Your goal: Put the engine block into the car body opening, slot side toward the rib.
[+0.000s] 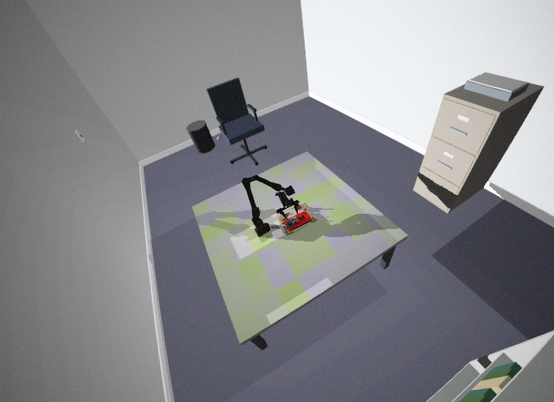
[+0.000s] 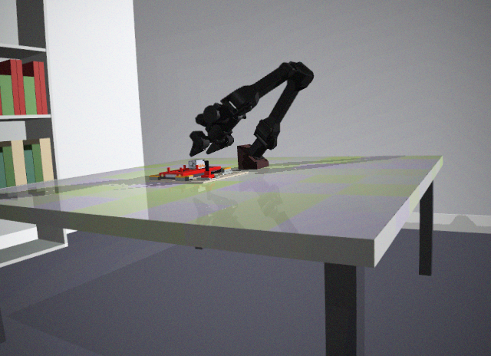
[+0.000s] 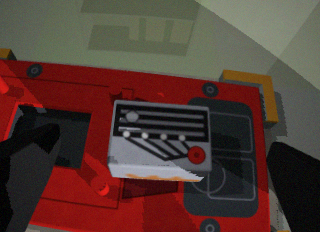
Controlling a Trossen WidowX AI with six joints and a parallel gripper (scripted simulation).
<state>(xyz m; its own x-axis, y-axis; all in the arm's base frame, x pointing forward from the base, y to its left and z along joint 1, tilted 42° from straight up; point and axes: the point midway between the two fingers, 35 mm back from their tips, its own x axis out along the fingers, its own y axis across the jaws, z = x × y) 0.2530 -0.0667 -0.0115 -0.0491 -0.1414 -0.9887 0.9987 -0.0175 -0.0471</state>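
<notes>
The grey engine block is 20 mm to the right of my gripper tip and 40 mm below it. The rest, counted from my gripper tip: short black post (110 mm ahead, 100 mm to the left, 40 mm below).
</notes>
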